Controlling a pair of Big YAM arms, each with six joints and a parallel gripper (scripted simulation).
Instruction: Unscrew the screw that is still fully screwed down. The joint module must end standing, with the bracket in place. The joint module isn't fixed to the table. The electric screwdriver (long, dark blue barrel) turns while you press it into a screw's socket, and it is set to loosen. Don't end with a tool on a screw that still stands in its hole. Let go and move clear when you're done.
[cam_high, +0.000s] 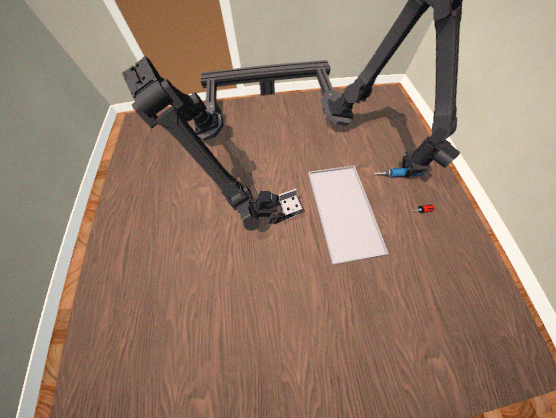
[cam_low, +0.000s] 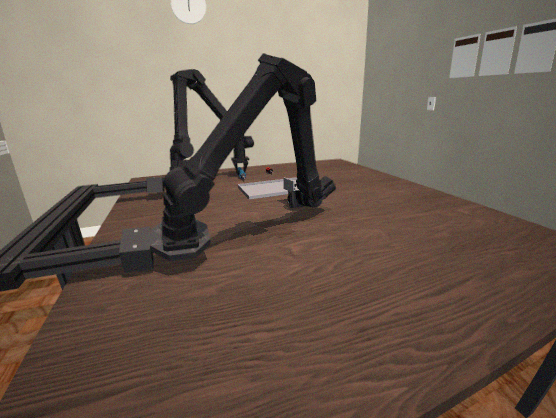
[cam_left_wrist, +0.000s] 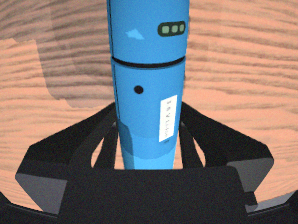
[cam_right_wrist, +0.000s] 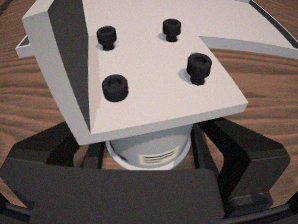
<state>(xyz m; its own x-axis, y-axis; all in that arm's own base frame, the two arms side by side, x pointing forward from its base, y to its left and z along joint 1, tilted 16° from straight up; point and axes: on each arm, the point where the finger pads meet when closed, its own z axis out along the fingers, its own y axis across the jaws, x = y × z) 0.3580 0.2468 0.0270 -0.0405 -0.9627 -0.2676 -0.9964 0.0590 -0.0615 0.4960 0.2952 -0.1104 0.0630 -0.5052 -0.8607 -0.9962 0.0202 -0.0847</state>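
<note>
The joint module body lies 1 cm above my right hand. The rest, counted from my right hand: bracket 5 cm above; then flat tray 23 cm to the left, 3 cm ahead, 2 cm below; then small red-handled screwdriver 57 cm to the left, 7 cm ahead, 1 cm below.
</note>
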